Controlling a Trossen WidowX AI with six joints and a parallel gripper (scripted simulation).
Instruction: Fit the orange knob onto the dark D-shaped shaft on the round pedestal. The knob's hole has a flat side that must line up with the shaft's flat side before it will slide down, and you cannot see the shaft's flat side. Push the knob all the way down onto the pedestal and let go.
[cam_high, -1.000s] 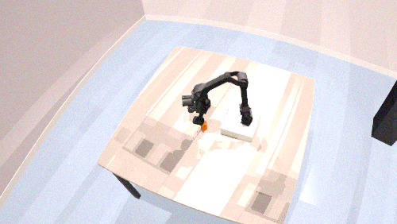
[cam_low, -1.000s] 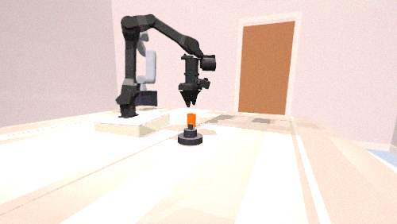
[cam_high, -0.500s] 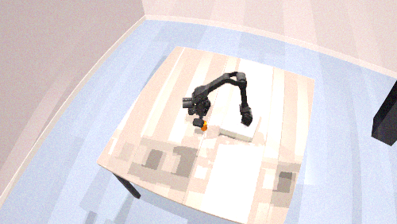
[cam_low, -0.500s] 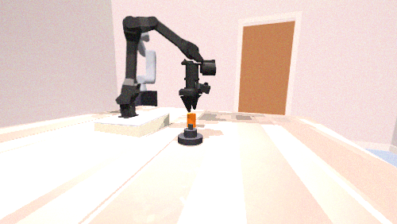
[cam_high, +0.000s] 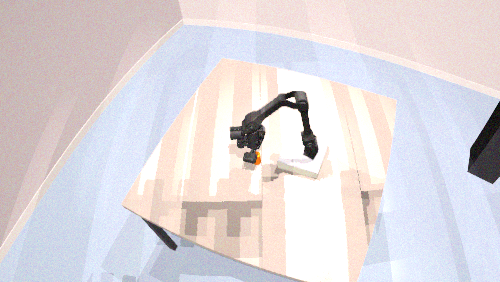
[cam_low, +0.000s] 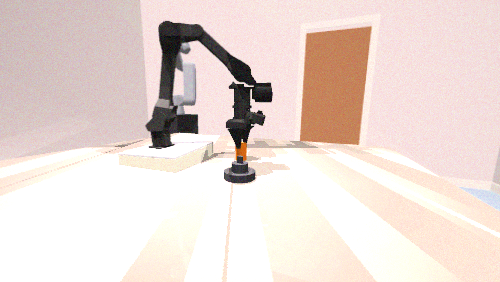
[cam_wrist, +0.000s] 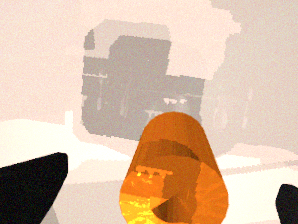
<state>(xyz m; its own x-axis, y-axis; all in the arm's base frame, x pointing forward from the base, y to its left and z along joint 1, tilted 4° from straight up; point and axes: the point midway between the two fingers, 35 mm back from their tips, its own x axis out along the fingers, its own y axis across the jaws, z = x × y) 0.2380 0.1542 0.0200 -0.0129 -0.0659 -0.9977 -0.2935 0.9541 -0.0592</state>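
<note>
The orange knob is 2 cm below my gripper tip. From my gripper tip the other things lie so: pedestal: 10 cm ahead, 17 cm to the right, 2 cm below.
</note>
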